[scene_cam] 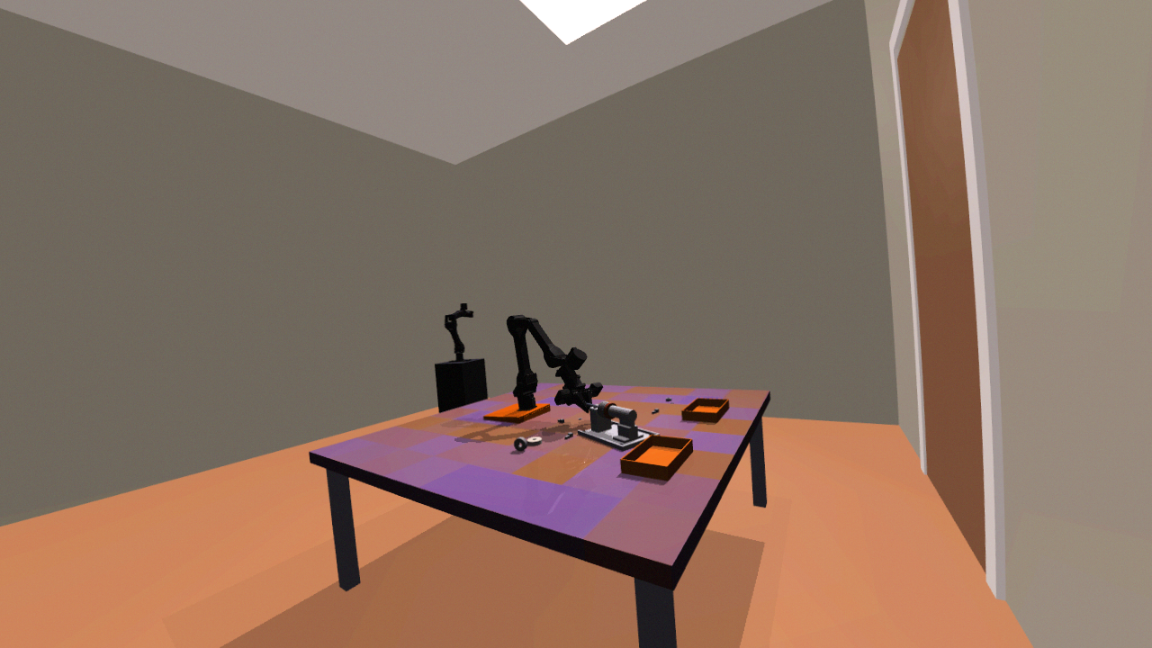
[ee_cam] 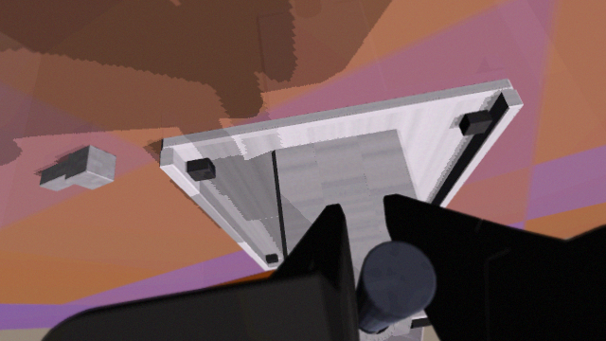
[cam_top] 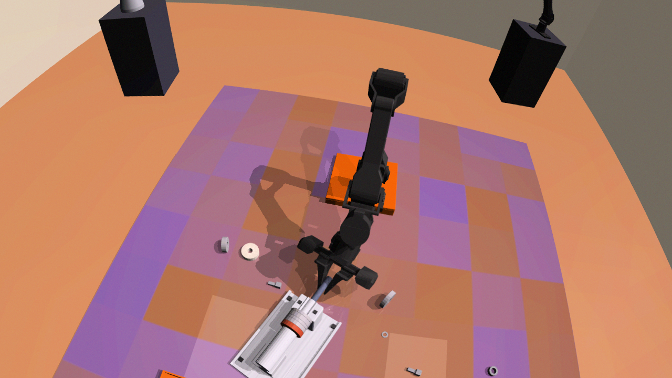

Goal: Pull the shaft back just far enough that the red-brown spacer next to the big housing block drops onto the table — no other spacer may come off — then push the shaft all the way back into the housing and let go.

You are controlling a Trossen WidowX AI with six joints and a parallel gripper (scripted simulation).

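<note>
My gripper tip is now 5 cm short of the blue-grey shaft, 3 cm to the left of it and 2 cm below it. The rest, counted from my gripper tip: red-brown spacer: 10 cm ahead, 6 cm to the right, 2 cm above.
</note>
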